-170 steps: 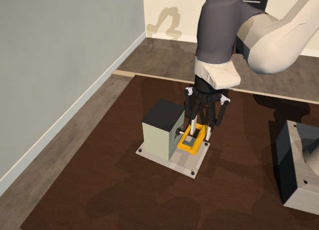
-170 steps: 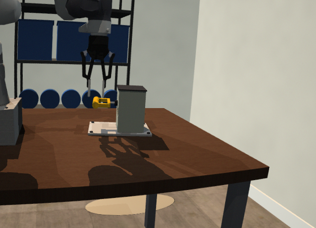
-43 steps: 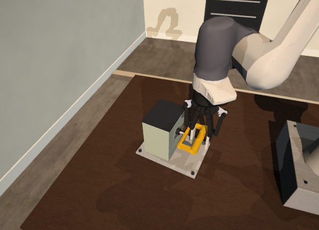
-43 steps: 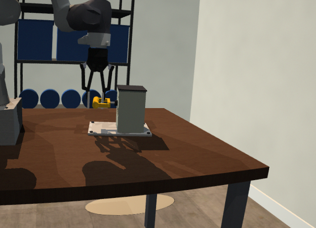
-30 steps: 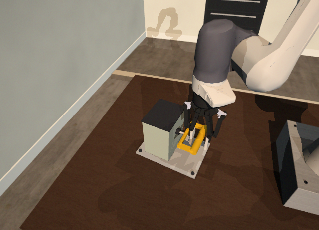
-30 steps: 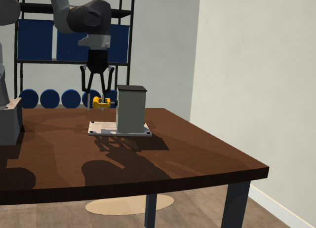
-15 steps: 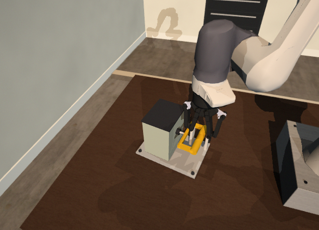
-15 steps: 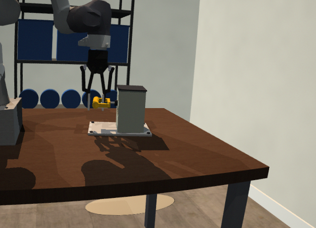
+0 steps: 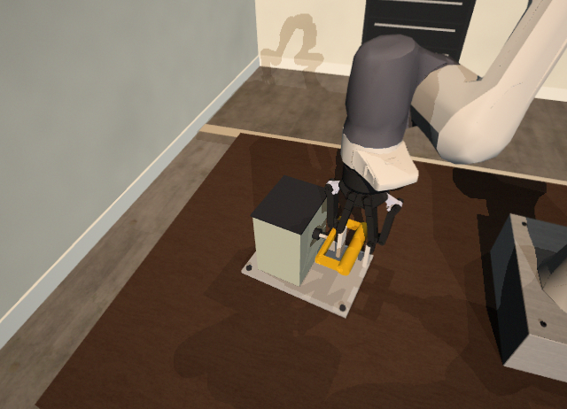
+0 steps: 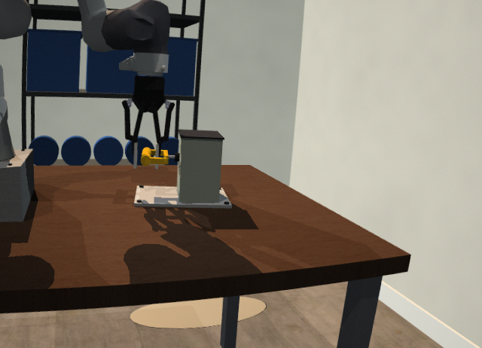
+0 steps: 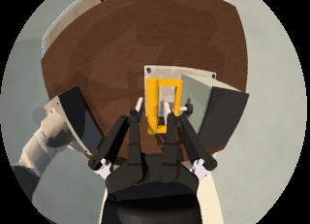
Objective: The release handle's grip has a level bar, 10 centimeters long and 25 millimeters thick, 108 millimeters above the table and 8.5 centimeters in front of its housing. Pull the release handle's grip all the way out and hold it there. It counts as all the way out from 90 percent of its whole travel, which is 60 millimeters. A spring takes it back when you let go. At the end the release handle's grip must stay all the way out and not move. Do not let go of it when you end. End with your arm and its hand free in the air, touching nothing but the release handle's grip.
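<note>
The baseplate is 9 cm ahead of my hand, 2 cm to the right of it and 10 cm below it.
</note>
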